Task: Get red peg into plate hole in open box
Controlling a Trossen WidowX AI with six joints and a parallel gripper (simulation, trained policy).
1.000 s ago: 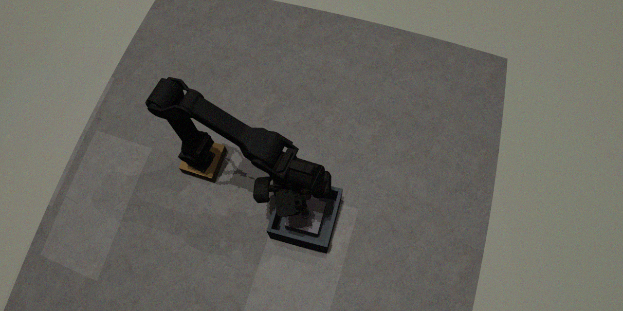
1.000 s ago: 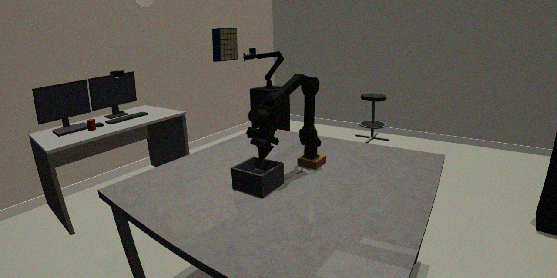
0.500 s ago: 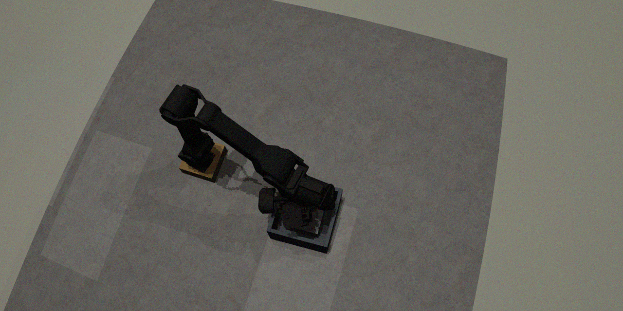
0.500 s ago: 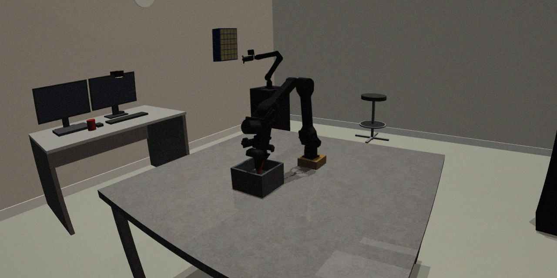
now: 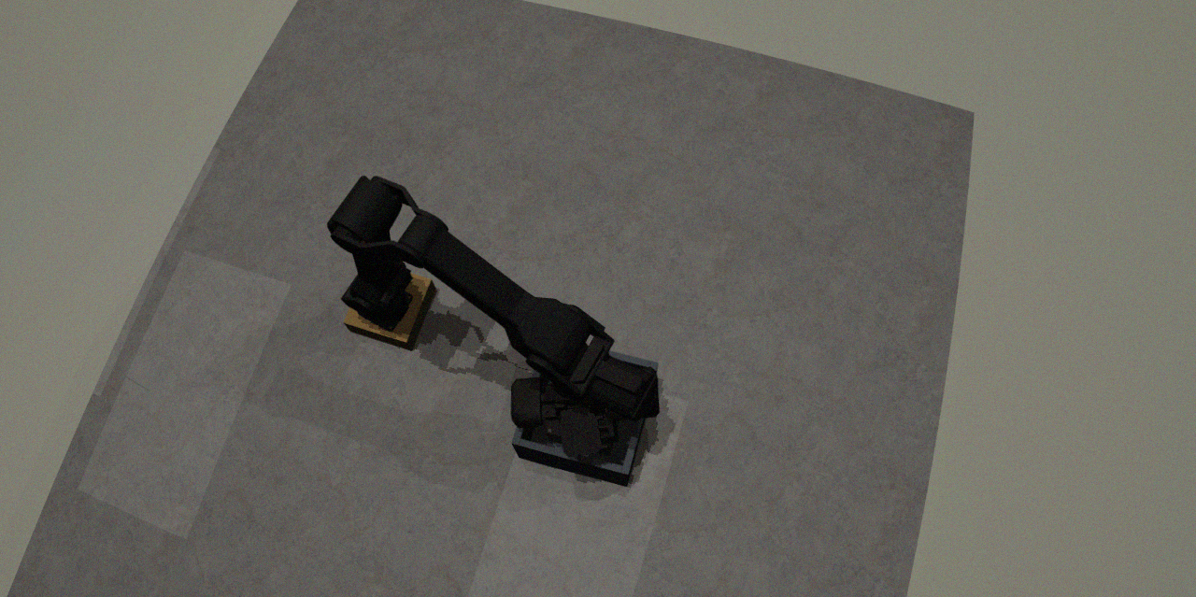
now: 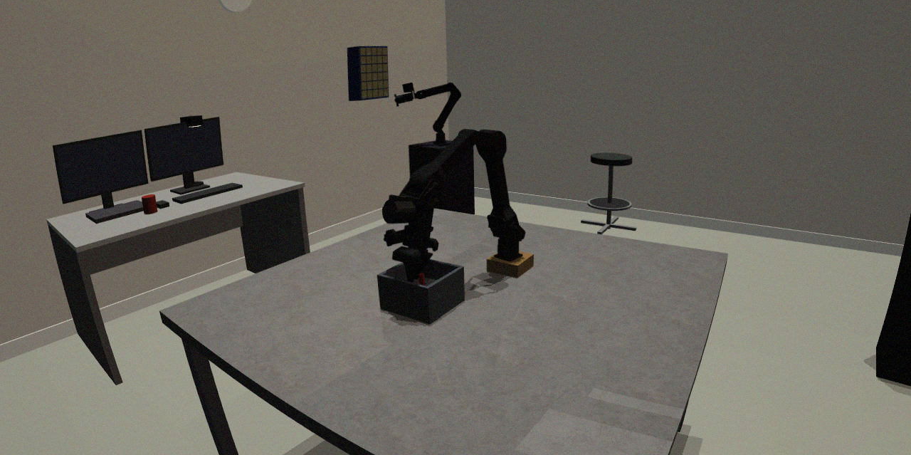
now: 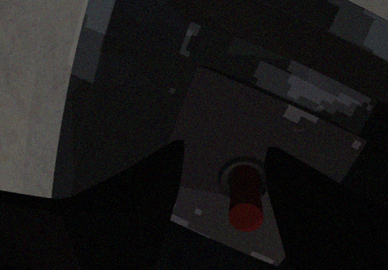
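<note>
My gripper tip is 20 mm past the red peg, 10 mm to the right of it and 20 mm above it. Round my gripper tip: dark box: 20 mm behind, 10 mm to the left, 50 mm below; then plate: 20 mm behind, 10 mm to the left, 30 mm below.
</note>
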